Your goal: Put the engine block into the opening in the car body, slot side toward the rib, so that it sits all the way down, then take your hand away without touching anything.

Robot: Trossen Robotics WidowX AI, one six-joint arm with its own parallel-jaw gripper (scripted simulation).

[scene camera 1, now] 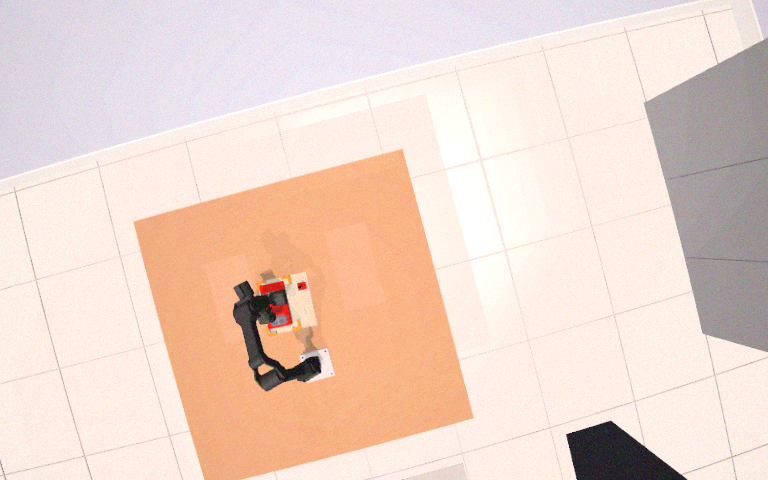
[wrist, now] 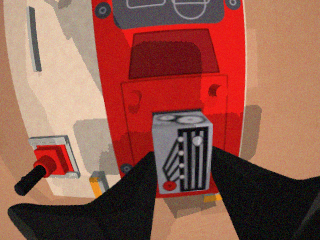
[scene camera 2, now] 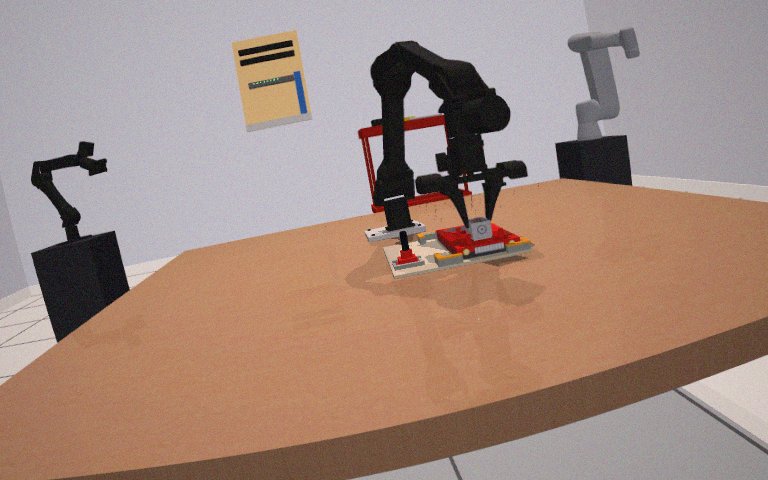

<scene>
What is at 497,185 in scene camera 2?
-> The gripper.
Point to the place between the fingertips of the gripper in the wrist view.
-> At 181,154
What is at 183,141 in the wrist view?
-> An engine block.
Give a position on a red car body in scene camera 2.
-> At 455,239
</scene>
